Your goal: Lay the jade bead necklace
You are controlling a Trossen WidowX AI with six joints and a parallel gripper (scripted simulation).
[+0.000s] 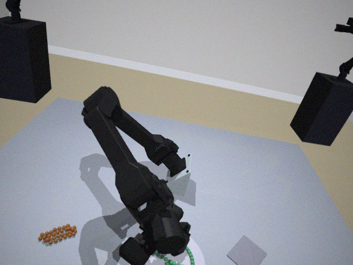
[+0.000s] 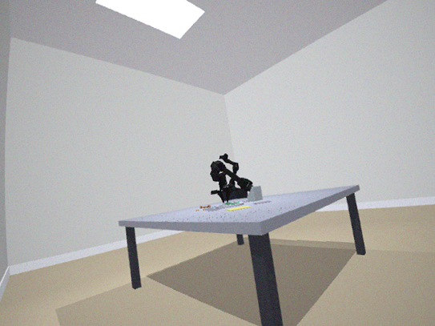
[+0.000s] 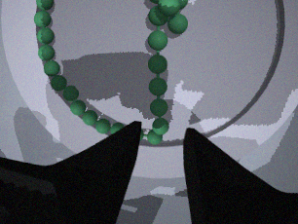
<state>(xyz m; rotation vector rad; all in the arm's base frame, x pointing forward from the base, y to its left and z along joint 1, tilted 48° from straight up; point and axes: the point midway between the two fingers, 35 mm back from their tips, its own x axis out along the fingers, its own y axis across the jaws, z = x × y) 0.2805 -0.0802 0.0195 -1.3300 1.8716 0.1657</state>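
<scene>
Right now my gripper tip is 20 mm short of the round bead board, 50 mm to the right of it and 10 mm above it. The rest, counted from my gripper tip: yellow strip 220 mm ahead, 270 mm to the left, 20 mm below; flat grey square 30 mm behind, 280 mm to the left, 20 mm below.
</scene>
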